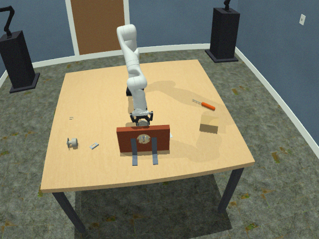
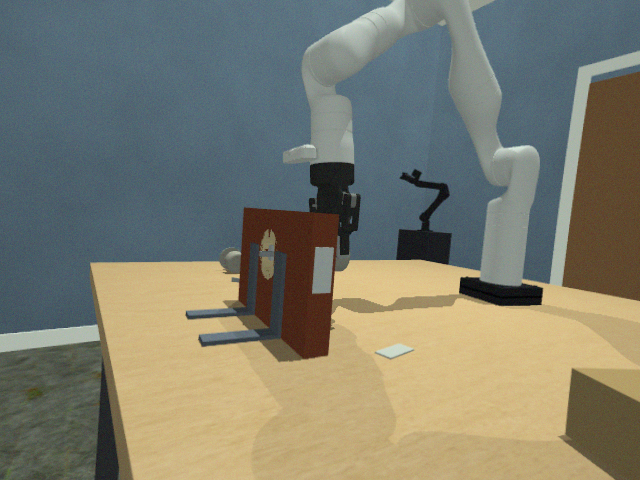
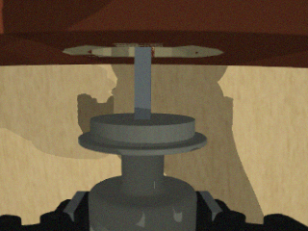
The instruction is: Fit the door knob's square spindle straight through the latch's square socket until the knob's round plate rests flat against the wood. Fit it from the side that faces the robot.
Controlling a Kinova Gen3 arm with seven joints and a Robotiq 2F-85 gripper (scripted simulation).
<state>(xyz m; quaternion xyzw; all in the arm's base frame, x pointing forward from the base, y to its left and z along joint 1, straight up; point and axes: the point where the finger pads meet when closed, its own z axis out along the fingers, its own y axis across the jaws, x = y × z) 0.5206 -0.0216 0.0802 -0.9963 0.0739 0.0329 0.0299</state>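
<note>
The door knob is 40 mm ahead of my hand and 10 mm below it. Also, from my hand: tan box: 440 mm to the left, 90 mm below; then wooden slab: 100 mm ahead, 20 mm below, 10 mm to the right.
</note>
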